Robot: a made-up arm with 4 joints.
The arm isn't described. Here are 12 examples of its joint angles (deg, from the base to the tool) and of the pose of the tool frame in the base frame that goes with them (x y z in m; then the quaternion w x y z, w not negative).
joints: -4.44 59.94 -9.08 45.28
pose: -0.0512 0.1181 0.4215 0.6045 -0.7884 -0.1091 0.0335
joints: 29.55 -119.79 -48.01 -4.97
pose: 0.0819 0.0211 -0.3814 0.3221 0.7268 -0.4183 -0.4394
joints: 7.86 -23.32 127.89 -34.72
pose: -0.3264 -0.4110 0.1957 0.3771 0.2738 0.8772 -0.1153
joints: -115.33 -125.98 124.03 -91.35
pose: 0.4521 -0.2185 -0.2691 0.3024 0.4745 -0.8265 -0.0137
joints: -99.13 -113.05 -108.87 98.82
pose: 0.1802 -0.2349 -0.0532 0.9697 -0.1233 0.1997 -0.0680
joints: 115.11 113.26 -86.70 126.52
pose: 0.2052 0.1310 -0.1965 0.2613 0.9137 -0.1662 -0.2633
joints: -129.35 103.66 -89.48 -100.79
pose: -0.3707 0.1674 -0.0386 0.3181 0.1423 -0.0477 -0.9361
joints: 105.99 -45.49 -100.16 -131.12
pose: -0.1794 -0.2423 0.3052 0.4277 -0.0632 -0.8509 0.2986
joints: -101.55 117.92 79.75 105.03
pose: -0.1869 0.1446 -0.1083 0.1219 0.9451 0.1504 0.2632
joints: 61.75 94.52 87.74 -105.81
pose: -0.0907 0.4471 -0.0293 0.2657 -0.0019 -0.1414 -0.9536
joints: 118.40 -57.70 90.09 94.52
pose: -0.2500 -0.0797 0.0712 0.9333 0.0317 0.2787 -0.2241
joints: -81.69 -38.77 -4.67 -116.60
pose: -0.1565 0.0335 -0.0807 0.1445 0.7592 0.6145 0.1587
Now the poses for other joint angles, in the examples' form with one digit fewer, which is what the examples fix.
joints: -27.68 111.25 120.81 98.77
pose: 0.110 0.100 0.000 0.102 0.670 -0.725 0.122
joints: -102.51 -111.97 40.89 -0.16
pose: -0.003 -0.087 -0.383 0.102 0.334 0.729 0.589
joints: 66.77 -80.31 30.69 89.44
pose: -0.333 -0.246 0.011 0.948 -0.051 0.062 -0.309
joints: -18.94 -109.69 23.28 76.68
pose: 0.172 -0.298 -0.246 0.893 0.276 0.035 0.353
